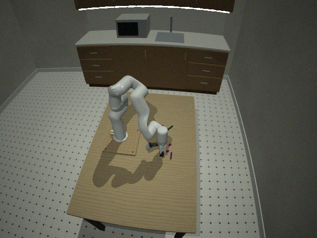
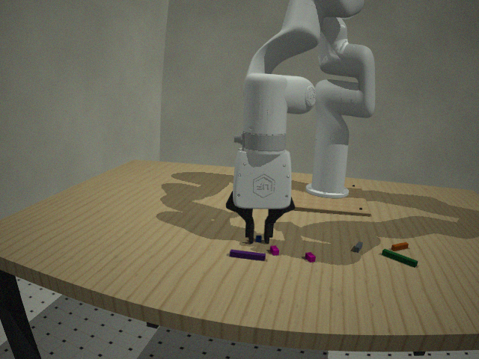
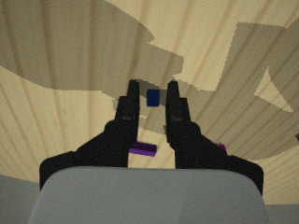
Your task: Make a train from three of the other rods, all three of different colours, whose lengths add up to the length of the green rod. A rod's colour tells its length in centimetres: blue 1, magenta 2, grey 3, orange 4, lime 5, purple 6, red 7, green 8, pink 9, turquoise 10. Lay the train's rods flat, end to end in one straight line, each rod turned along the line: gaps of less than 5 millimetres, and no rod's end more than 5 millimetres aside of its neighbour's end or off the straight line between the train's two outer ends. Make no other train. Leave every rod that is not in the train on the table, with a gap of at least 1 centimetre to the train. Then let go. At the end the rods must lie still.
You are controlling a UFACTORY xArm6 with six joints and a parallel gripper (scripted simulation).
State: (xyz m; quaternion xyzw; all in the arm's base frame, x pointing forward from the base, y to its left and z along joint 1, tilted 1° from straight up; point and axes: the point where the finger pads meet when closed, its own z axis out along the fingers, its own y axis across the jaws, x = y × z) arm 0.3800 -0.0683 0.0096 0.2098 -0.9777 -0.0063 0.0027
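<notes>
My hand is 20 mm above the blue rod. From my hand the other things lie so: purple rod (80 mm ahead, 20 mm below, 10 mm to the left); grey rod (190 mm to the left, 30 mm behind, 20 mm below); green rod (280 mm to the left, 20 mm below).
</notes>
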